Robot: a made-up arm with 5 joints.
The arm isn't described. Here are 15 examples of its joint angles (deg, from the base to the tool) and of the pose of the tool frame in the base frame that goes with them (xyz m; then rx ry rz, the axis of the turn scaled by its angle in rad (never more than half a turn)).
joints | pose
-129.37 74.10 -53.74 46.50 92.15 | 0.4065 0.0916 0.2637 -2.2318 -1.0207 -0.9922
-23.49 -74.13 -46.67 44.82 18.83 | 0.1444 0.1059 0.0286 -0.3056 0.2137 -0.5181
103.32 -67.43 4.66 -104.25 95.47 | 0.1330 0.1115 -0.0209 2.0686 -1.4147 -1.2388
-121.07 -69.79 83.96 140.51 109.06 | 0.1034 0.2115 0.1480 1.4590 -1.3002 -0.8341
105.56 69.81 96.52 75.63 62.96 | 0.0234 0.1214 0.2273 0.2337 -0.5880 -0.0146
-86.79 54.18 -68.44 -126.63 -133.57 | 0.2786 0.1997 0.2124 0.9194 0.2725 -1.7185
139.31 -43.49 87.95 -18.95 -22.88 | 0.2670 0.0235 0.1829 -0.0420 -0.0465 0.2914
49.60 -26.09 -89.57 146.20 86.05 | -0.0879 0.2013 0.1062 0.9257 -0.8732 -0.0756
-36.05 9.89 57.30 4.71 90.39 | 0.2272 0.0423 0.2009 -1.2100 1.0249 -1.2981
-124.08 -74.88 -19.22 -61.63 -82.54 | 0.1522 0.2087 0.0410 -1.2860 0.2103 1.7062
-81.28 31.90 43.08 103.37 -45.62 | 0.1312 -0.0301 0.2250 -0.9954 -2.0102 -0.4397
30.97 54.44 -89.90 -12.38 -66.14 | -0.1448 0.3746 0.1627 0.0249 0.6297 2.5950
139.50 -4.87 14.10 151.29 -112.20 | -0.0692 0.1577 0.2410 -1.3203 0.0023 -1.0103
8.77 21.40 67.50 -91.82 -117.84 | 0.1021 0.2201 0.1285 2.1414 0.5234 -1.8878
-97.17 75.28 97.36 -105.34 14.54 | 0.1504 0.0100 0.1351 1.5797 0.3057 -0.8679
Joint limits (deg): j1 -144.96..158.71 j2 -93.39..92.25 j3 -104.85..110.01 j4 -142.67..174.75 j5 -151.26..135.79
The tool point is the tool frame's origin. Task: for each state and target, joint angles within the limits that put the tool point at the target. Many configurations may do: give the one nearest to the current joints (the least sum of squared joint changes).
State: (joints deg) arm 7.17 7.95 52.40 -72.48 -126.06
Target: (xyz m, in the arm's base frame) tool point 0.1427 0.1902 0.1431
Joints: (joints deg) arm -23.14 8.15 49.35 -104.78 -109.99
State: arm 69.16 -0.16 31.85 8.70 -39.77
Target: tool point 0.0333 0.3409 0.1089
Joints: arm 73.67 11.10 -3.21 15.11 -63.59
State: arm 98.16 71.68 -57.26 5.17 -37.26
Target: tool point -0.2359 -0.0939 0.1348
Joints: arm 91.00 75.35 -101.12 21.85 -81.90
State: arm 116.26 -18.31 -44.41 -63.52 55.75
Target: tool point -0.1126 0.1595 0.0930
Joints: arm 133.00 -16.59 -17.16 -50.22 41.25
